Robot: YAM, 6 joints.
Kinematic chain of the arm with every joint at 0, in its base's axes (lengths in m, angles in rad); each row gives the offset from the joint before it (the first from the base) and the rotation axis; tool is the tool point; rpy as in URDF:
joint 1: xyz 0 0 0.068 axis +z
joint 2: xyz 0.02 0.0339 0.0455 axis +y
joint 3: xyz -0.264 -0.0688 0 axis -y
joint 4: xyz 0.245 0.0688 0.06 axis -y
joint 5: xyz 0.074 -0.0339 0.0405 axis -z
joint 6: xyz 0.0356 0 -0.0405 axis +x
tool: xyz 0 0 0 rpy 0 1.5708 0
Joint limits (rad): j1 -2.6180..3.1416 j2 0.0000..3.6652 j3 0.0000..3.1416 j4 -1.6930..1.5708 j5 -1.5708..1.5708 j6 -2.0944..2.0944
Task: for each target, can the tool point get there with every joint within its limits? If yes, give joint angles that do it. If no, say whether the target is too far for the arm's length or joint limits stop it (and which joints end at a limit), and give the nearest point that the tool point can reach.
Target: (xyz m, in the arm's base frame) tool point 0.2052 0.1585 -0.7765
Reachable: no: too far | nearest point 0.2008 0.1551 -0.3803 | short by 0.396 m
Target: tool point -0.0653 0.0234 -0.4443
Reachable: no: joint limits stop it (at a limit: joint 2) | nearest point -0.1019 0.0365 -0.3520 | short by 0.100 m
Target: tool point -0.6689 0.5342 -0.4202
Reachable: no: too far | nearest point -0.4301 0.3435 -0.2181 | short by 0.366 m
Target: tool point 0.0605 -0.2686 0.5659
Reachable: yes | joints 1.6773 0.6653 2.5586 -0.8928 1.0938 0.8492
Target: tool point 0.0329 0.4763 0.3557
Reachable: yes | joints 1.5622 2.0966 1.6832 1.0623 0.9425 0.0128
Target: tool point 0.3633 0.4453 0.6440
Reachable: no: too far | nearest point 0.2986 0.3660 0.5461 | short by 0.142 m
